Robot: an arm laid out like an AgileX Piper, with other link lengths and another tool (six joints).
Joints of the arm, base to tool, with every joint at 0 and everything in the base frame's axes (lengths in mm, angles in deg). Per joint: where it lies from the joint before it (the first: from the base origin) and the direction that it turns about. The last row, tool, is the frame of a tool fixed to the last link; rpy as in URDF.
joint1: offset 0 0 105.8 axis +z
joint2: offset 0 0 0 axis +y
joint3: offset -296.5 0 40.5 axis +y
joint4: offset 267.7 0 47.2 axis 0.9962 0 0.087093
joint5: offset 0 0 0 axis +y
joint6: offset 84.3 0 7.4 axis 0.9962 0 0.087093
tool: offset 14.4 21 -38.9 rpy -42.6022 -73.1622 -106.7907
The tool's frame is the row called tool.
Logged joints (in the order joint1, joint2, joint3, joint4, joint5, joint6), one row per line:
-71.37 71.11 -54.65 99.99 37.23 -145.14
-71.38 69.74 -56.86 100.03 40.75 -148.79
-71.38 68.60 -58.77 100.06 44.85 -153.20
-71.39 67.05 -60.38 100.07 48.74 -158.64
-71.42 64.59 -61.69 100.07 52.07 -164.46
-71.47 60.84 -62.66 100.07 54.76 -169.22
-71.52 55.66 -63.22 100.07 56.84 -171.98
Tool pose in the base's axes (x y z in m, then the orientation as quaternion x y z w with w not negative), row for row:
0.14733 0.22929 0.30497 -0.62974 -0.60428 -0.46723 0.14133
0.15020 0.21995 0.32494 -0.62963 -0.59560 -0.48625 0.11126
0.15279 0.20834 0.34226 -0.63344 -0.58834 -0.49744 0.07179
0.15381 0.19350 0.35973 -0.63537 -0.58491 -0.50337 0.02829
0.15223 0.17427 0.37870 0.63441 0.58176 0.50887 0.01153
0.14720 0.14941 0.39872 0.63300 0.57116 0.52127 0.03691
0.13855 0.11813 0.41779 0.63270 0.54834 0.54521 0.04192
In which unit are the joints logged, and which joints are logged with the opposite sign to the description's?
The joints are logged in degrees. Opposite sign: joint1, joint5.
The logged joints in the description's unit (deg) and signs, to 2 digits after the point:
71.37 71.11 -54.65 99.99 -37.23 -145.14
71.38 69.74 -56.86 100.03 -40.75 -148.79
71.38 68.60 -58.77 100.06 -44.85 -153.20
71.39 67.05 -60.38 100.07 -48.74 -158.64
71.42 64.59 -61.69 100.07 -52.07 -164.46
71.47 60.84 -62.66 100.07 -54.76 -169.22
71.52 55.66 -63.22 100.07 -56.84 -171.98

